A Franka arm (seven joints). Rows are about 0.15 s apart.
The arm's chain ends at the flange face. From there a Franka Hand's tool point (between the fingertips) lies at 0.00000 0.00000 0.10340 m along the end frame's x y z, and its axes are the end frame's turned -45 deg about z.
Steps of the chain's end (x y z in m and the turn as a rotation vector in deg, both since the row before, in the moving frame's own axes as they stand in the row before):
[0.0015 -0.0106 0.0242 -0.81 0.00 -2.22]
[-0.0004 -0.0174 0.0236 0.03 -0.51 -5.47]
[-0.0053 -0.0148 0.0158 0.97 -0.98 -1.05]
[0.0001 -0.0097 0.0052 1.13 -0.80 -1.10]
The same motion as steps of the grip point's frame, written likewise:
[0.0075 -0.0054 0.0242 -0.57 -0.57 -2.22]
[0.0114 -0.0132 0.0236 0.38 -0.34 -5.47]
[0.0067 -0.0167 0.0158 1.38 -0.01 -1.05]
[0.0073 -0.0093 0.0052 1.36 0.23 -1.10]

